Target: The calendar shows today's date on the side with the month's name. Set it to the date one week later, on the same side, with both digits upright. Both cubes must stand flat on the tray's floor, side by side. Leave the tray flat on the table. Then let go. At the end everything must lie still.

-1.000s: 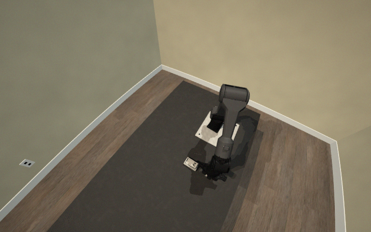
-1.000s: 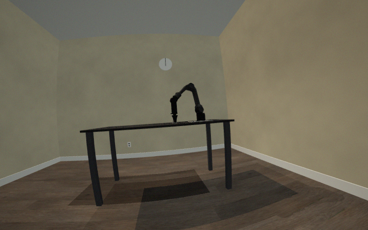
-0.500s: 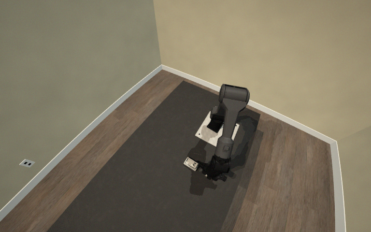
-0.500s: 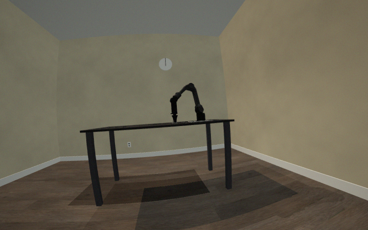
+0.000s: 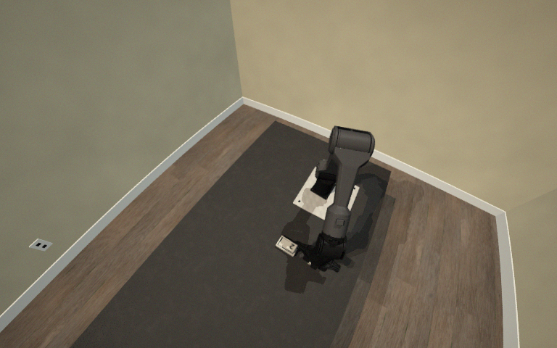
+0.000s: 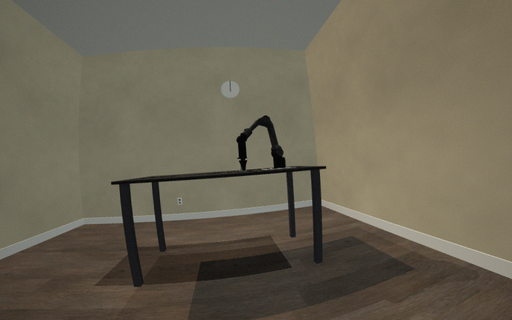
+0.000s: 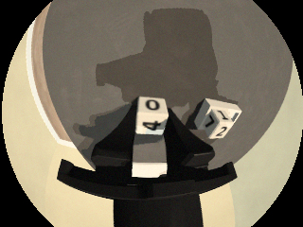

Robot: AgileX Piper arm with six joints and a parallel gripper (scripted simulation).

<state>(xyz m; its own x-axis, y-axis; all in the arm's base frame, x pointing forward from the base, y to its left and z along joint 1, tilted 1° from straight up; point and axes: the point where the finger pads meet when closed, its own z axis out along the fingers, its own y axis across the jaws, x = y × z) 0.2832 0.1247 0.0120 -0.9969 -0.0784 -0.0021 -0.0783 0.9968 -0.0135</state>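
The white tray is 10 mm ahead of my hand, 110 mm to the right of it and 10 mm below it.
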